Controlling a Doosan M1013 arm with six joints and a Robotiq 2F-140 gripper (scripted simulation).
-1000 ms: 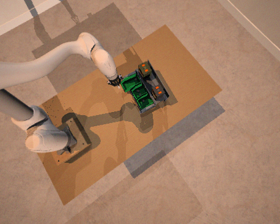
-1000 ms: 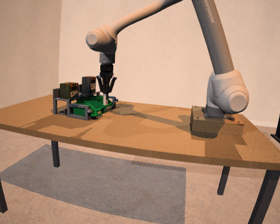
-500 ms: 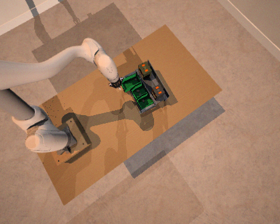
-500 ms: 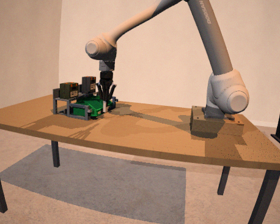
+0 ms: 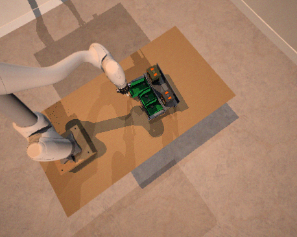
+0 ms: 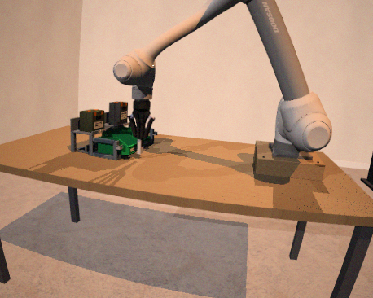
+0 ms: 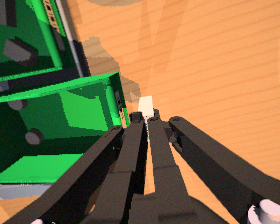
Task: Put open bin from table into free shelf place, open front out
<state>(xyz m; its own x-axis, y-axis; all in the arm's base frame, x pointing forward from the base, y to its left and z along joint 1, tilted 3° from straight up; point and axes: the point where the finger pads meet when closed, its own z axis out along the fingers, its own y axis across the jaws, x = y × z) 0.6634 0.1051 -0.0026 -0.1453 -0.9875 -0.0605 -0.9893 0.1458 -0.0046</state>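
My hand is 60 mm short of the shelf lip, 130 mm to the left of it and 50 mm above it.
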